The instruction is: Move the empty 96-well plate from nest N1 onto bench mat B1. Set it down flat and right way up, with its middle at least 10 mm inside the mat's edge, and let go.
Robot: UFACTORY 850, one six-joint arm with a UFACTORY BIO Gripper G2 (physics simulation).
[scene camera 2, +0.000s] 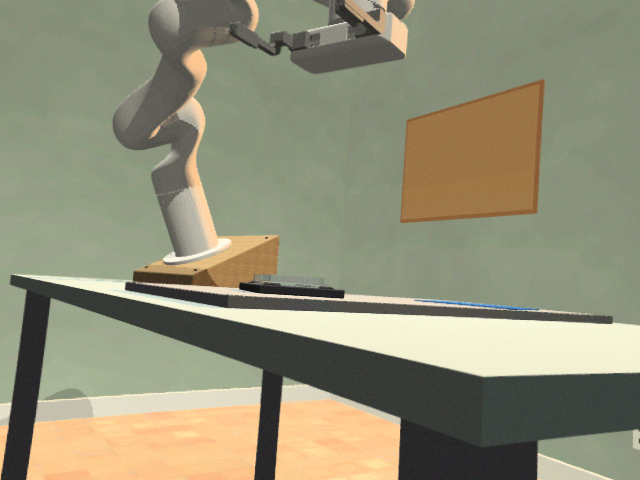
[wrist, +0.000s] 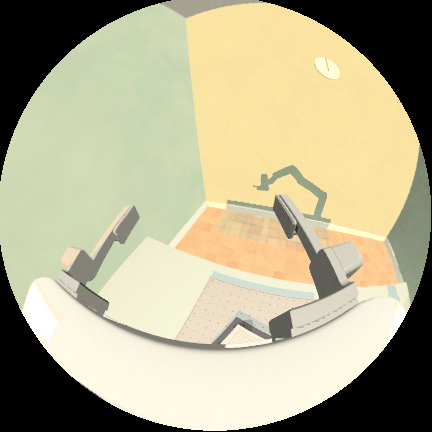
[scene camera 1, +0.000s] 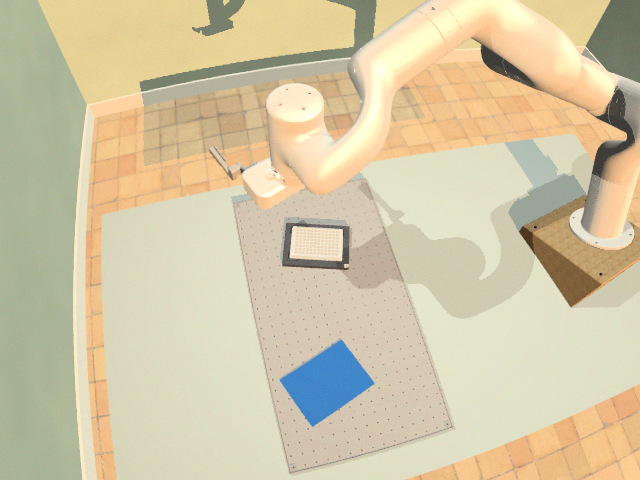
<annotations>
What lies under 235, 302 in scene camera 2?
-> A perforated board.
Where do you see a blue bench mat B1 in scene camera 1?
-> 330, 380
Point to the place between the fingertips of my gripper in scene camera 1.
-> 247, 130
</annotations>
